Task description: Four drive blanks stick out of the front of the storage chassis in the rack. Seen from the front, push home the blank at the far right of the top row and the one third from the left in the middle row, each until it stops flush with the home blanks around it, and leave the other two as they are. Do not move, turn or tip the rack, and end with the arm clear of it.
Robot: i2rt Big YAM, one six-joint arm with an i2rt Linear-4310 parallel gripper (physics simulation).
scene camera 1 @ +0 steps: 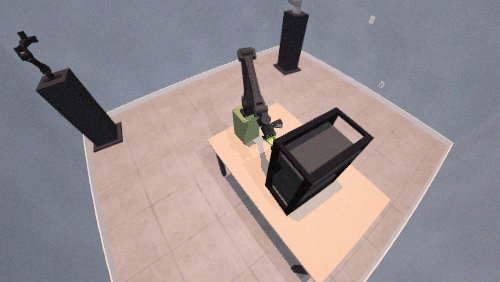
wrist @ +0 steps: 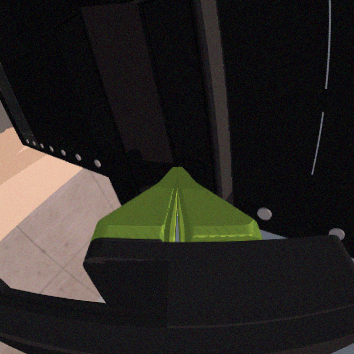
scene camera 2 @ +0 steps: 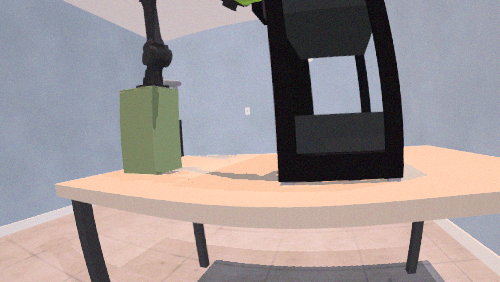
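Where they show: gripper, fingertip midpoint: (wrist: 176, 175) (scene camera 2: 262, 2); arm's base, origin of the base link: (scene camera 1: 248, 111) (scene camera 2: 152, 89).
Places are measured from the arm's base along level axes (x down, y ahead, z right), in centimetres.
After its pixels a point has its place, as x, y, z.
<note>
The black rack (scene camera 1: 341, 157) @(-30.4, 78.6, -13.1) (scene camera 2: 287, 125) @(18.3, 55.7, 11.9) (wrist: 280, 125) @(-22.1, 52.2, 4.3) stands upright on the table. The grey storage chassis (scene camera 1: 320, 150) @(-19.4, 66.2, -14.2) (scene camera 2: 327, 30) @(-10.6, 66.1, -6.7) sits inside its upper part. My gripper (scene camera 1: 270, 141) @(-16.6, 50.8, 7.6) (wrist: 176, 175) @(-16.6, 50.8, 7.6) is shut and empty, its green fingertips together at the arm-facing side of the rack, high above the table. In scene camera 2, part of the green fingers shows at the top edge. In the wrist view, the fingertips overlap dark surfaces and a long grey-brown strip (wrist: 217, 100) @(-19.4, 51.2, 3.1); contact cannot be told. The drive blanks cannot be made out one by one, nor how far any sticks out.
The green pedestal (scene camera 1: 246, 128) @(9.5, 8.7, 6.0) (scene camera 2: 140, 132) @(16.8, 3.0, 9.5) carries the arm on the table (scene camera 1: 330, 245) @(31.7, 114.3, -6.0) (scene camera 2: 225, 195) @(31.7, 45.2, 22.5), beside the rack. Round screw heads (wrist: 264, 213) @(-21.7, 52.5, 10.1) line the rack's posts near the fingers. Two dark columns (scene camera 1: 82, 110) (scene camera 1: 292, 42) stand on the floor away from the table.
</note>
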